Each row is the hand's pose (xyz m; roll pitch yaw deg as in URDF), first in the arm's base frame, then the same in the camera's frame.
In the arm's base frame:
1: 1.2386 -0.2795 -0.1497 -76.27 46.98 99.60
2: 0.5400 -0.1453 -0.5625 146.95 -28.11 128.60
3: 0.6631 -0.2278 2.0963 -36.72 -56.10 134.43
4: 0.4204 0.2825 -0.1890 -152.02 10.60 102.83
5: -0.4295 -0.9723 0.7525 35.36 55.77 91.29
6: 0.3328 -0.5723 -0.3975 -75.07 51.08 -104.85
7: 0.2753 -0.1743 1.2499 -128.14 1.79 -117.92
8: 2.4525 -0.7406 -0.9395 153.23 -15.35 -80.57
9: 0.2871 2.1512 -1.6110 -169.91 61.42 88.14
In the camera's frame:
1: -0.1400 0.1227 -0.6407 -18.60 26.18 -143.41
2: -0.3977 -0.6175 -0.3912 -153.75 -41.99 172.25
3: -0.1547 1.4653 1.2502 56.27 -53.50 133.06
4: -0.8176 -0.3523 -0.0911 -103.03 1.64 -171.49
5: 0.3472 -0.3518 1.2603 102.73 34.84 -137.16
6: 0.0024 -0.6828 -0.0943 -124.11 19.70 -55.44
7: -0.3103 0.5836 0.9891 -171.77 -23.69 -28.91
8: 0.4516 0.2352 -2.0362 103.36 -7.24 9.96
9: -2.7595 -1.2602 -1.0589 -96.30 38.27 -131.22

